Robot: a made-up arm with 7 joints.
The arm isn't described. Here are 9 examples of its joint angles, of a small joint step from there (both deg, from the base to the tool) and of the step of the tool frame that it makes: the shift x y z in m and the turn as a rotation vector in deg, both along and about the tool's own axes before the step.
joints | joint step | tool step
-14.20 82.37 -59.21 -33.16 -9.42 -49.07 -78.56 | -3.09 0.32 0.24 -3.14 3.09 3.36 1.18 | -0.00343 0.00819 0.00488 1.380 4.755 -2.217
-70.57 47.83 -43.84 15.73 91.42 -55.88 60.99 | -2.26 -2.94 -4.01 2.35 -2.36 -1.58 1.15 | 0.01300 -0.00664 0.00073 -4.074 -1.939 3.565
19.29 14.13 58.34 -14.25 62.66 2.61 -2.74 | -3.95 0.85 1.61 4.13 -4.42 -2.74 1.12 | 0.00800 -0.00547 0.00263 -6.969 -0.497 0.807
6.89 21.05 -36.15 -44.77 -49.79 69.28 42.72 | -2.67 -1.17 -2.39 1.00 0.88 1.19 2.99 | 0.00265 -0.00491 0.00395 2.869 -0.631 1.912
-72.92 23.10 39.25 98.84 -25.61 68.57 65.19 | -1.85 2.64 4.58 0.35 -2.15 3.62 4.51 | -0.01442 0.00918 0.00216 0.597 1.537 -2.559
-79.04 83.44 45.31 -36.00 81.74 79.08 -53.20 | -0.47 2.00 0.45 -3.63 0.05 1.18 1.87 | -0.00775 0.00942 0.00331 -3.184 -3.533 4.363
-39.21 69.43 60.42 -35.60 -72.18 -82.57 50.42 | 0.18 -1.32 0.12 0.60 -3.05 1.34 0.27 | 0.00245 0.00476 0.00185 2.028 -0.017 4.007
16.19 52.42 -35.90 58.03 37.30 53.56 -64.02 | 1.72 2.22 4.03 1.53 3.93 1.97 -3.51 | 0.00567 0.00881 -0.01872 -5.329 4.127 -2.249
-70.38 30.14 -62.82 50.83 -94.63 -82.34 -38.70 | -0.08 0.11 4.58 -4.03 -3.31 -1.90 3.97 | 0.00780 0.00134 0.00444 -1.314 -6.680 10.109
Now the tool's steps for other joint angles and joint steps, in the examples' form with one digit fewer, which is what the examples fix.
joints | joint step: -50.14 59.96 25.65 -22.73 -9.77 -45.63 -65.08 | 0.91 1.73 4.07 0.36 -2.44 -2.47 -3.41
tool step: -0.0108 0.0068 0.0037 3.44 0.89 -2.15
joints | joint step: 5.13 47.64 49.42 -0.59 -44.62 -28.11 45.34 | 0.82 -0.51 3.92 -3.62 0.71 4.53 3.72
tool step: 0.0038 -0.0003 0.0106 0.90 -0.82 3.74
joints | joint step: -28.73 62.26 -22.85 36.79 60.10 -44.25 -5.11 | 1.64 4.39 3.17 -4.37 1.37 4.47 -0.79
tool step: -0.0171 0.0079 -0.0126 4.02 7.25 -0.52
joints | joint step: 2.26 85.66 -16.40 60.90 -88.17 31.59 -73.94 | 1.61 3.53 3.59 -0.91 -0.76 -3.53 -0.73
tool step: -0.0084 -0.0101 0.0194 6.82 -3.05 -0.69
